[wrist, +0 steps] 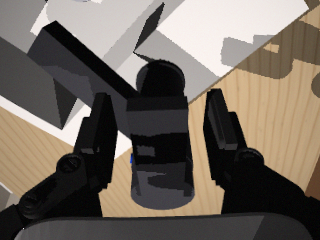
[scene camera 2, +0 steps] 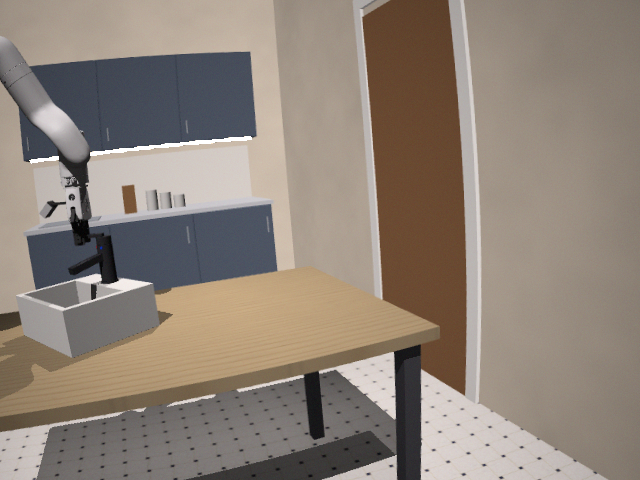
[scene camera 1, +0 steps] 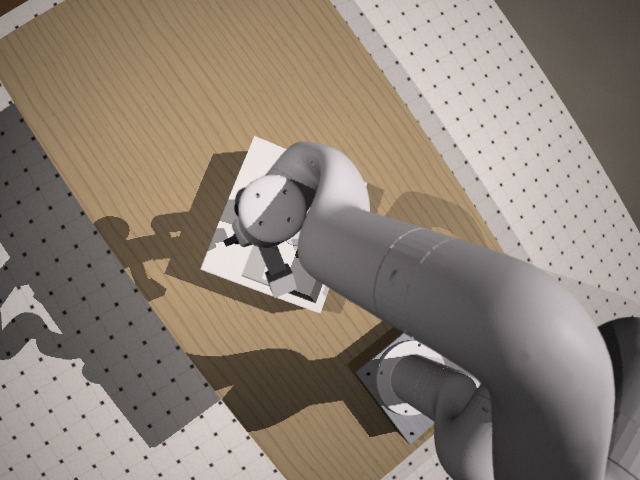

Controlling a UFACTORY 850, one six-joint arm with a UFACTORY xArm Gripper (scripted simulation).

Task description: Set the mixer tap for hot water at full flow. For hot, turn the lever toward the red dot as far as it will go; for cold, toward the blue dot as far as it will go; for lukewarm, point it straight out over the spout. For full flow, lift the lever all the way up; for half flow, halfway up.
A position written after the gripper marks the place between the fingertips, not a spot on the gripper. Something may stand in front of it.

gripper: wrist 159,110; scene camera 2 83,243; scene camera 1 260,230
